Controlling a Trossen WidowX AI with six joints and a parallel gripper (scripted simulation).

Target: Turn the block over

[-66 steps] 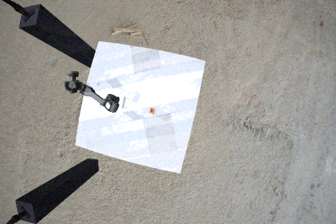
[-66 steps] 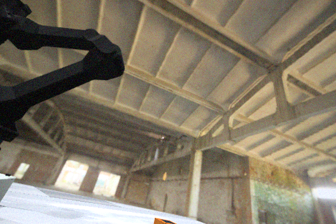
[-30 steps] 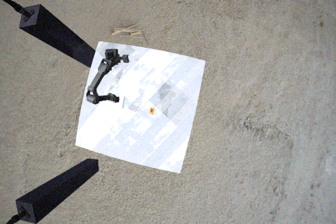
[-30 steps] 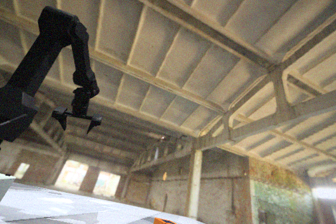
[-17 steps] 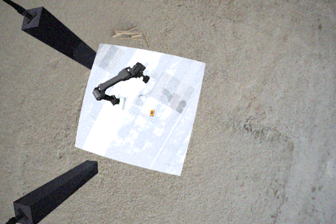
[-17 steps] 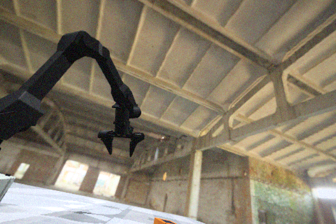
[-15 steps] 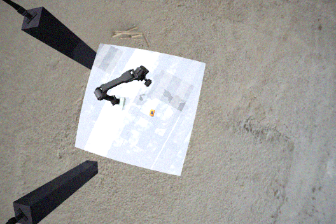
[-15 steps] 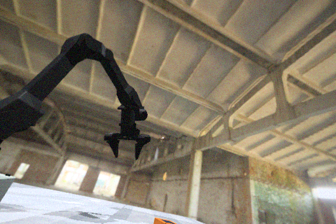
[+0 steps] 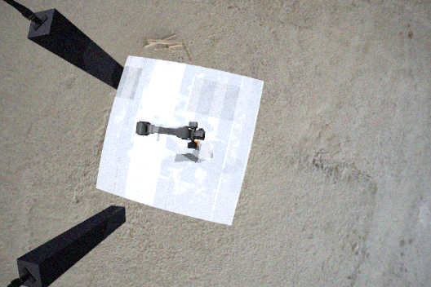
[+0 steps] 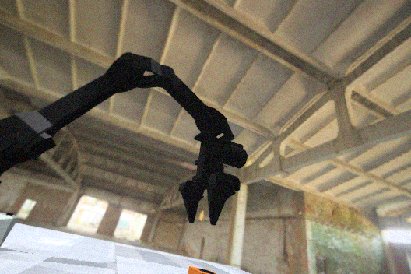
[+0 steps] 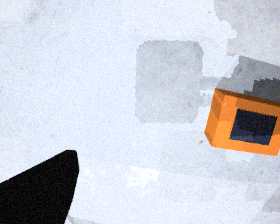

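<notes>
The block is 90 mm below my gripper tip, 60 mm to the right of it and 10 mm behind it.
</notes>
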